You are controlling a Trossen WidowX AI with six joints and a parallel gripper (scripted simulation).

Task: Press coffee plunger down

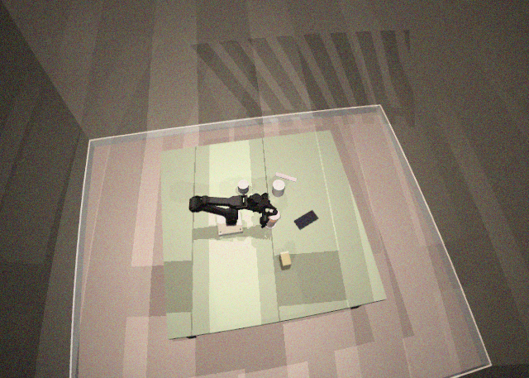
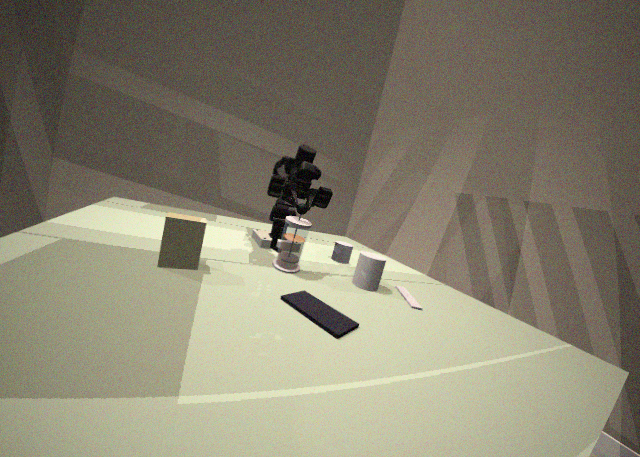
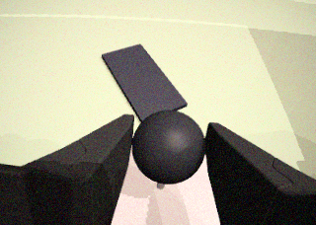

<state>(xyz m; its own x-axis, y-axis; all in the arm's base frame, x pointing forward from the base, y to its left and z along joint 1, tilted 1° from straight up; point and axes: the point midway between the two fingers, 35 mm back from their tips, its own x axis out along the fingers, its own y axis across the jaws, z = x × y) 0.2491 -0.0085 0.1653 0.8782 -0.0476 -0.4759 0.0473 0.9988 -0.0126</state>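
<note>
My gripper tip is now 3 cm past the coffee press, 1 cm to the left of it and 9 cm above it. The rest, counted from my gripper tip: dark flat slab 21 cm ahead, 2 cm to the left, 18 cm below.
</note>
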